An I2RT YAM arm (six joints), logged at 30 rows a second.
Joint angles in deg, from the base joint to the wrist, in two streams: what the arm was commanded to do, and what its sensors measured. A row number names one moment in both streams.
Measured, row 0: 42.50, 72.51, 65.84, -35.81, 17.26, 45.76
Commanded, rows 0 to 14: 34.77, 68.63, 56.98, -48.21, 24.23, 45.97; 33.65, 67.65, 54.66, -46.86, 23.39, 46.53; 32.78, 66.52, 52.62, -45.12, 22.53, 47.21; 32.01, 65.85, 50.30, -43.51, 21.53, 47.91; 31.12, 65.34, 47.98, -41.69, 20.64, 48.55; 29.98, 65.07, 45.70, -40.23, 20.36, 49.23; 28.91, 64.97, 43.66, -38.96, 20.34, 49.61; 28.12, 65.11, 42.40, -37.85, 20.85, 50.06; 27.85, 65.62, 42.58, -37.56, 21.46, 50.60; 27.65, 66.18, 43.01, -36.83, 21.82, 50.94; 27.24, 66.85, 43.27, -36.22, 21.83, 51.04; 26.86, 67.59, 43.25, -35.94, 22.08, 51.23; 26.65, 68.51, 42.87, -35.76, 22.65, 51.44; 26.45, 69.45, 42.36, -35.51, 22.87, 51.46; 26.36, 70.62, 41.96, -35.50, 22.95, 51.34
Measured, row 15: 27.00, 68.29, 42.11, -39.83, 20.18, 49.28
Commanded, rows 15 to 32: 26.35, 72.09, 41.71, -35.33, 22.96, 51.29; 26.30, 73.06, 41.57, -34.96, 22.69, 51.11; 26.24, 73.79, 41.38, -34.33, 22.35, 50.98; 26.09, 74.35, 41.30, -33.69, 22.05, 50.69; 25.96, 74.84, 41.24, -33.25, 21.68, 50.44; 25.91, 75.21, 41.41, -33.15, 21.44, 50.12; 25.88, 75.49, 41.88, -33.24, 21.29, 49.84; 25.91, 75.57, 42.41, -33.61, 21.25, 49.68; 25.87, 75.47, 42.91, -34.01, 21.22, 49.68; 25.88, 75.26, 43.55, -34.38, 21.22, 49.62; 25.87, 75.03, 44.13, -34.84, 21.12, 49.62; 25.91, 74.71, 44.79, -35.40, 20.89, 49.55; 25.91, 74.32, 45.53, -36.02, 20.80, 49.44; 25.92, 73.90, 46.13, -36.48, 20.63, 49.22; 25.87, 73.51, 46.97, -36.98, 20.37, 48.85; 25.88, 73.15, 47.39, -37.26, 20.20, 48.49; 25.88, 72.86, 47.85, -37.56, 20.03, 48.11; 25.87, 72.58, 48.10, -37.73, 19.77, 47.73
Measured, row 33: 26.17, 75.16, 44.47, -36.34, 19.88, 48.95
